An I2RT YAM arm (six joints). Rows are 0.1 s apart.
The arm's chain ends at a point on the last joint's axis. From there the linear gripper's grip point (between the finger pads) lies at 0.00 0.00 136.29 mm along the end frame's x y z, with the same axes.
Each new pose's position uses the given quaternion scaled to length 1; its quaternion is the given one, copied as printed.
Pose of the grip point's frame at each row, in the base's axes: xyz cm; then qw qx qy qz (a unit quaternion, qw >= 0):
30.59, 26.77, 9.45, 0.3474, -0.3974, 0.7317, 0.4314
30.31, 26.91, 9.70, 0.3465, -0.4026, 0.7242, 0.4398
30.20, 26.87, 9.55, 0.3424, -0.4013, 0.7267, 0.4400
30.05, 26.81, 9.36, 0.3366, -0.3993, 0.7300, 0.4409
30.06, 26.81, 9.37, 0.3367, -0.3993, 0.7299, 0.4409
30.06, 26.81, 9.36, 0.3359, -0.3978, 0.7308, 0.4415
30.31, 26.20, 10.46, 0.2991, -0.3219, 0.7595, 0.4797
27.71, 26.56, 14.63, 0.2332, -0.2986, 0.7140, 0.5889
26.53, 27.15, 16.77, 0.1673, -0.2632, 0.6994, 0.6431
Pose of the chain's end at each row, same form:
28.33, 14.40, 14.72, 0.3474, -0.3974, 0.7317, 0.4314
28.30, 14.43, 14.78, 0.3465, -0.4026, 0.7242, 0.4398
28.23, 14.41, 14.71, 0.3424, -0.4013, 0.7267, 0.4400
28.15, 14.37, 14.60, 0.3366, -0.3993, 0.7300, 0.4409
28.16, 14.37, 14.61, 0.3367, -0.3993, 0.7299, 0.4409
28.16, 14.37, 14.60, 0.3359, -0.3978, 0.7308, 0.4415
28.33, 13.65, 15.38, 0.2991, -0.3219, 0.7595, 0.4797
27.96, 13.20, 17.33, 0.2332, -0.2986, 0.7140, 0.5889
27.95, 13.69, 18.36, 0.1673, -0.2632, 0.6994, 0.6431

